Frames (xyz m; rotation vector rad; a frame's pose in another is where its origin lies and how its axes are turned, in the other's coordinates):
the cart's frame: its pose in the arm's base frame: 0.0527 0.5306 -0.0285 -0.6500 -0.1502 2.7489
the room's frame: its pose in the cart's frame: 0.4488 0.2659 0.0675 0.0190 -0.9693 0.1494
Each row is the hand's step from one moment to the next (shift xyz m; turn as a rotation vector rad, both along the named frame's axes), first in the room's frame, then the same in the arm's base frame.
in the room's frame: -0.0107 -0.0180 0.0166 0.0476 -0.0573 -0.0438
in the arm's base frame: 0.0195 0.0138 0.0120 -0.0542 0.0670 -0.0059
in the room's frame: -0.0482 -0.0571 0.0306 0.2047 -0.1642 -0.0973
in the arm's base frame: 0.0641 0.0475 0.0123 -0.2022 0.1893 0.0402
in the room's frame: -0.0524 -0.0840 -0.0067 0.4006 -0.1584 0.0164
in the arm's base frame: 0.0542 0.0813 -0.0176 -0.3221 0.1690 0.2313
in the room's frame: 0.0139 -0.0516 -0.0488 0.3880 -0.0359 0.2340
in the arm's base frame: -0.0278 0.0610 -0.0273 -0.2270 0.0044 0.3937
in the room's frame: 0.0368 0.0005 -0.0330 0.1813 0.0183 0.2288
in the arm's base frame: -0.0476 0.0078 -0.0109 -0.0556 -0.0566 0.2815
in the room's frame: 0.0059 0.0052 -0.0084 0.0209 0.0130 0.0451
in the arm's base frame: -0.0098 -0.0031 -0.0052 0.0008 -0.0210 0.0469
